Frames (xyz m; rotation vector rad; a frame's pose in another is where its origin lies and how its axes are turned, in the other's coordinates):
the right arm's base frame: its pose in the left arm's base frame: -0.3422 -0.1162 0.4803 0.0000 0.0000 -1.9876
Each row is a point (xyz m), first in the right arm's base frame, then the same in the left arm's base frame.
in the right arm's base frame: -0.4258 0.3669 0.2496
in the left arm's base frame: 0.1657 0.1246 0.7299
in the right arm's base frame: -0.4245 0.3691 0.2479
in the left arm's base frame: 0.1672 0.1225 0.7282
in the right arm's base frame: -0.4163 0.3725 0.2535
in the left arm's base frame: 0.1669 0.1137 0.7338
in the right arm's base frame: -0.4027 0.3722 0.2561
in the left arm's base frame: 0.1612 0.1013 0.7364
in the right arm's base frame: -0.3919 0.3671 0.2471
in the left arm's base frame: 0.1521 0.0935 0.7274
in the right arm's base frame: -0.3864 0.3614 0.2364
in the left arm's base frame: 0.1447 0.0908 0.7167
